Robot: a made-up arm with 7 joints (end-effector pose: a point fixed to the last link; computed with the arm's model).
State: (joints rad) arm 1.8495 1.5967 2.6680 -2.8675 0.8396 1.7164 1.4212
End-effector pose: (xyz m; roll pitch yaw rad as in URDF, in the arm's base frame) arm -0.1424 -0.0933 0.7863 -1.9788 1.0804 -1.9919
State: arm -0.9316 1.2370 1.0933 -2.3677 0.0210 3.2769 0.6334
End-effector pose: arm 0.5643 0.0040 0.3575 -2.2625 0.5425 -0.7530
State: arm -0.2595 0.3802 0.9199 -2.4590 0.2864 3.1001 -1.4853
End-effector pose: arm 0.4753 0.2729 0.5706 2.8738 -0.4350 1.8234
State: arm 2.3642 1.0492 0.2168 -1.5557 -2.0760 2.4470 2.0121
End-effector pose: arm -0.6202 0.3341 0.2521 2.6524 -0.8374 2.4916
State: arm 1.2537 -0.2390 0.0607 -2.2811 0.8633 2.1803 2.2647
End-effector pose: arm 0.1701 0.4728 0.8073 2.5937 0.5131 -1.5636
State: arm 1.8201 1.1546 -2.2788 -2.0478 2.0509 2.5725 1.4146
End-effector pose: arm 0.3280 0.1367 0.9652 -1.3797 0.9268 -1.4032
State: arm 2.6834 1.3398 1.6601 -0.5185 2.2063 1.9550 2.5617
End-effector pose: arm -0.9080 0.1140 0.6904 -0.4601 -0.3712 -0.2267
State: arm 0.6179 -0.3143 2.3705 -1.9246 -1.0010 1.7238 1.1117
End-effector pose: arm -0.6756 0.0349 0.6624 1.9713 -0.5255 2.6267
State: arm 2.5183 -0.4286 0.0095 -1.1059 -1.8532 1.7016 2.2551
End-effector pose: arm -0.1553 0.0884 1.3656 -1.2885 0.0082 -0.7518
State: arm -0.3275 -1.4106 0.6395 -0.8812 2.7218 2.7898 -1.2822
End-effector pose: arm -0.5119 0.4201 0.9837 0.9525 -0.6359 -2.0003
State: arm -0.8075 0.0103 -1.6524 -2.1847 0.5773 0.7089 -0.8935
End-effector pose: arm -0.3584 -0.3520 0.6443 -1.5842 0.2241 -1.2552
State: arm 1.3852 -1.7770 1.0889 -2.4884 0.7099 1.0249 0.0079
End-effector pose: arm -0.4127 0.0015 0.6519 2.6131 0.0078 1.7253
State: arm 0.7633 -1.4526 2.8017 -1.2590 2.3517 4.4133 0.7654
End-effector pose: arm -0.5344 -0.3122 0.2260 -1.8791 -0.2232 0.2598
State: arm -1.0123 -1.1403 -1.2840 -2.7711 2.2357 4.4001 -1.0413
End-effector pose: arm -0.2897 -0.0387 0.6050 3.0254 0.2017 2.7130
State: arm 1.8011 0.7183 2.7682 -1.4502 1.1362 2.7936 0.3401
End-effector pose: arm -0.2838 -0.0146 1.2420 -0.8826 -0.0455 -3.0248
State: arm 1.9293 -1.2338 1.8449 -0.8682 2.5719 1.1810 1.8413
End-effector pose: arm -0.0706 -0.9156 0.6453 1.9961 1.2368 1.8991
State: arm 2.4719 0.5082 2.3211 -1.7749 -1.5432 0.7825 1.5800
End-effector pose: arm -0.2168 -0.4485 1.0097 2.7421 -1.1532 2.8719
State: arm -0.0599 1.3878 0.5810 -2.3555 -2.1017 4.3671 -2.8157
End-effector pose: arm 0.3078 0.2072 0.2597 0.7690 0.9586 -3.0889
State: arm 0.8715 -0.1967 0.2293 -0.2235 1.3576 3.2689 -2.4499
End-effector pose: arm 0.0270 -0.1029 1.3185 -0.0325 -0.0732 -3.1383
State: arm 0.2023 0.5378 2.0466 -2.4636 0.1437 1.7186 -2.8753
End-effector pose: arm -0.2447 0.4078 0.6757 2.6087 -0.5841 -0.8681
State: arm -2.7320 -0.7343 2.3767 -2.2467 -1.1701 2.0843 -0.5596
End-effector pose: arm 0.5506 -0.1440 0.3355 -2.4902 1.3999 1.8480
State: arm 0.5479 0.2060 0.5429 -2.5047 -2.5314 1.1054 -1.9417
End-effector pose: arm 0.2638 0.4366 0.4833 -0.8353 0.0768 -1.3284
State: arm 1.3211 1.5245 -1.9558 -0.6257 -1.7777 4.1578 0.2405
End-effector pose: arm 0.3946 0.6302 0.5569 -2.6832 0.8580 -2.3637
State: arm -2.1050 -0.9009 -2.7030 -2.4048 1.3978 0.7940 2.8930
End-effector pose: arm -0.0672 0.4232 0.2423 0.0625 -0.4381 -0.3006
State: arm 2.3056 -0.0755 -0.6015 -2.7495 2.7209 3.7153 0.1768
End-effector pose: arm 0.0118 0.2307 0.5999 -2.9780 -0.1099 -1.2521
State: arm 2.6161 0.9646 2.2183 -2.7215 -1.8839 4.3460 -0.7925
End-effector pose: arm -0.1220 -0.1712 0.7579 1.2828 0.3001 1.6697
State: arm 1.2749 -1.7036 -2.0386 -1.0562 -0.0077 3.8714 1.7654
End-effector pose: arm 0.0568 -0.7492 0.2621 -2.4752 1.2280 2.2744
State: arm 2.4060 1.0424 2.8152 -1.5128 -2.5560 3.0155 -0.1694
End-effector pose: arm -0.1589 -0.0031 1.1540 0.4837 0.1997 -0.4005
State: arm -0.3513 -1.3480 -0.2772 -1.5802 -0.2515 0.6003 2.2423
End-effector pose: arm -0.3215 -0.0713 1.1113 -3.0330 0.3450 -2.9176
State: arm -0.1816 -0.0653 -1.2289 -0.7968 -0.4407 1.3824 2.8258
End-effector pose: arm 0.0053 -0.4066 1.3234 -2.6579 0.4933 1.9332
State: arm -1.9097 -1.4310 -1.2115 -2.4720 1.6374 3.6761 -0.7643
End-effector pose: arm -0.3070 0.2993 0.5641 -2.0175 0.4370 1.8124
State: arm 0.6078 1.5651 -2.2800 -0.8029 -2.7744 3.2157 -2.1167
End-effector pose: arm 0.7426 0.1179 0.7264 0.8474 -0.7552 1.9715
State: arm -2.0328 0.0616 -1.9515 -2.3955 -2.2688 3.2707 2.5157
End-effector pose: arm -0.3179 0.2181 0.6332 -2.9246 -0.6548 2.0371
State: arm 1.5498 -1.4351 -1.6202 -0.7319 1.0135 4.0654 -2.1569
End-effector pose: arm 0.2022 -0.7385 0.5260 -2.9963 -0.9499 -1.7020
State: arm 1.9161 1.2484 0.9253 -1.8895 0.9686 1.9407 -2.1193
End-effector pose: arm -0.6033 0.2772 0.2294 -0.9563 -1.0520 2.2548
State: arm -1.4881 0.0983 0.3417 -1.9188 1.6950 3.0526 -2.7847
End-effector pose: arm 0.1150 -0.5460 0.7808 2.0602 -0.5034 0.2833
